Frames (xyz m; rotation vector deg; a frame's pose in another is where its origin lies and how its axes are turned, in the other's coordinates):
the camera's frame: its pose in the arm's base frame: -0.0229 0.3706 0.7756 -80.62 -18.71 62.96
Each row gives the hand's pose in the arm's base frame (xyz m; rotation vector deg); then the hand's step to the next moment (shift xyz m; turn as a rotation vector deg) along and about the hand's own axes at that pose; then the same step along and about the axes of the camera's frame.
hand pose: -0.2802 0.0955 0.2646 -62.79 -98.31 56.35
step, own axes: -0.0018 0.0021 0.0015 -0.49 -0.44 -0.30
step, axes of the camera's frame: 0.0000 0.0029 -0.0011 -0.43 -0.35 -0.47
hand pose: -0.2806 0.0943 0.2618 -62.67 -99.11 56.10
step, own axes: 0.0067 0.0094 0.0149 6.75 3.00 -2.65
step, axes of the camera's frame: 0.0034 0.0146 0.0114 6.70 -2.00 3.56
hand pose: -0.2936 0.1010 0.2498 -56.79 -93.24 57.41
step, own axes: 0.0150 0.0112 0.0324 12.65 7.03 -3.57
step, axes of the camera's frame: -0.0018 0.0225 0.0298 12.83 -1.90 7.34
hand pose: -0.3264 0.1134 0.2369 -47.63 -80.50 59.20
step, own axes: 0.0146 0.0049 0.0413 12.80 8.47 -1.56
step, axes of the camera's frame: -0.0148 0.0137 0.0392 12.57 -0.03 8.94
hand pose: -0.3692 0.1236 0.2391 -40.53 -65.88 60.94
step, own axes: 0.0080 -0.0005 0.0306 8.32 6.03 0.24
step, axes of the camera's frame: -0.0156 -0.0001 0.0275 7.61 0.61 6.88
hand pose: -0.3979 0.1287 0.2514 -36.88 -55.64 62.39
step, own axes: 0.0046 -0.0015 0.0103 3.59 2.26 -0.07
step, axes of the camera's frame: -0.0043 -0.0040 0.0097 3.26 -0.02 2.71
